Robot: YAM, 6 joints.
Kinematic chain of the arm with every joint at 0, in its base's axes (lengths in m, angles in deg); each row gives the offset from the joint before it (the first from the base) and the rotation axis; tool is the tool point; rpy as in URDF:
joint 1: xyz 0 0 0.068 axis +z
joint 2: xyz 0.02 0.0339 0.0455 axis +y
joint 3: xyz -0.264 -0.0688 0 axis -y
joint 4: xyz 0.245 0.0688 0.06 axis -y
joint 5: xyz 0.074 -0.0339 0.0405 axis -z
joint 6: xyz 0.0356 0 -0.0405 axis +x
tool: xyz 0 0 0 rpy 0 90 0
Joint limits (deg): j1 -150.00..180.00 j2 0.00..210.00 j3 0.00..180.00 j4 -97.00..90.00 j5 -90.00..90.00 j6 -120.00..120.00
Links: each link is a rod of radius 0.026 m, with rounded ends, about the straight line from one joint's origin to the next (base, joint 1, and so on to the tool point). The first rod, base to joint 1, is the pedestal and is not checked.
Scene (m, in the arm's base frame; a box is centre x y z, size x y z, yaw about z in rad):
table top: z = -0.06
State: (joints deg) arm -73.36 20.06 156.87 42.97 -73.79 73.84
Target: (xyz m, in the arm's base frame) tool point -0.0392 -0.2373 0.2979
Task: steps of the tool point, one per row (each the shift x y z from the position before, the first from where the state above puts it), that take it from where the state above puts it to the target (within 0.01 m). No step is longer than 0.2 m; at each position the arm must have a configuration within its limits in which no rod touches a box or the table.
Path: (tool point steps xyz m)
1: 0.0547 -0.0637 0.1249
2: 0.0494 -0.1031 0.0949
3: 0.0350 -0.1295 0.0548
4: 0.0154 -0.1387 0.0096
5: -0.0043 -0.1297 -0.0347
6: -0.0197 -0.1037 -0.0722
7: -0.0266 -0.0659 -0.0983
8: -0.0236 -0.0221 -0.1094

